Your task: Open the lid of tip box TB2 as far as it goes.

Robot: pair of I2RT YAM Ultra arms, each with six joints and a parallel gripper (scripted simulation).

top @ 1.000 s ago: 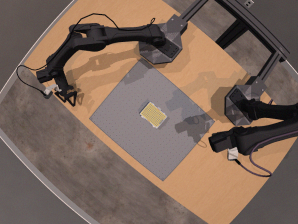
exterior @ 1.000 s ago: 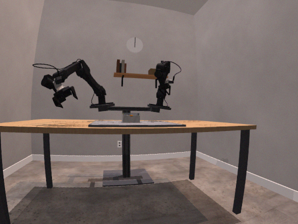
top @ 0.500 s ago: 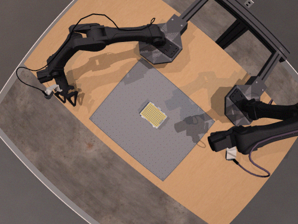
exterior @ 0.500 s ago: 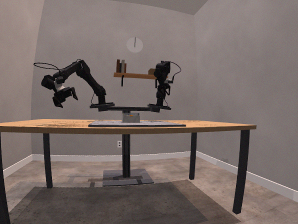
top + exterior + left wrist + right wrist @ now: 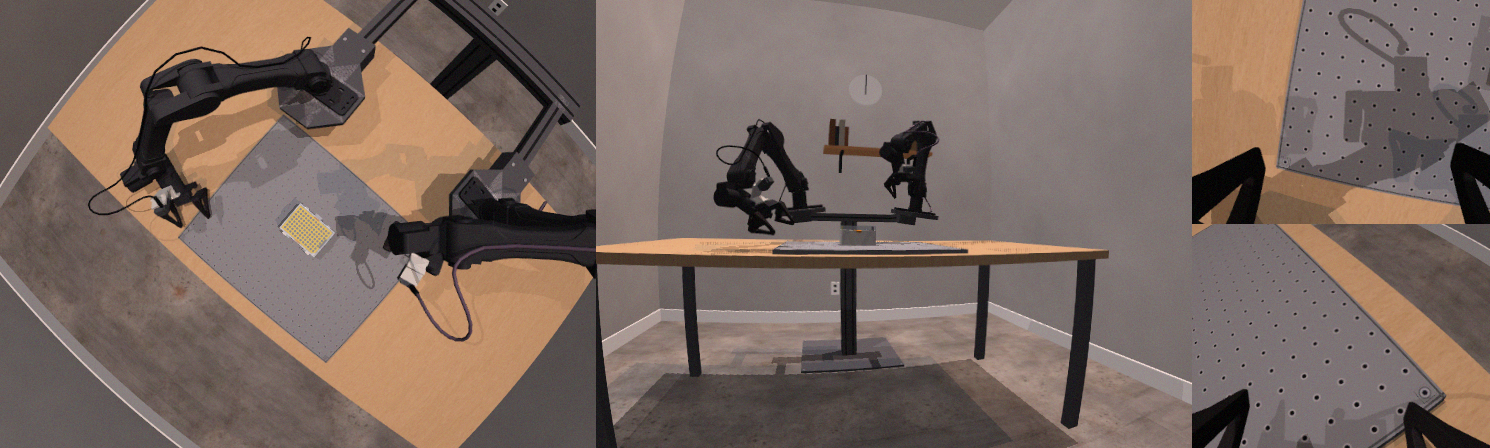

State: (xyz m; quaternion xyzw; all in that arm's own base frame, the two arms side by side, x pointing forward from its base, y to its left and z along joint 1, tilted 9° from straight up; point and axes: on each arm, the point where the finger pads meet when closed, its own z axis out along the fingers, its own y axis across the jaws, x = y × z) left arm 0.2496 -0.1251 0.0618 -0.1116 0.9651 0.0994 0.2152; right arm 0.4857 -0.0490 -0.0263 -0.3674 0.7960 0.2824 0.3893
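Right now my right hand is 27 cm to the right of the tip box, 15 cm past it and 2 cm above it. From my right hand the other things lie so: holed insert 27 cm to the left, 15 cm behind, 1 cm below.
The holed insert lies 80 mm ahead of my left hand, 220 mm to the right of it and 140 mm below it. The rest, counted from my left hand: tip box: 80 mm ahead, 220 mm to the right, 150 mm below.
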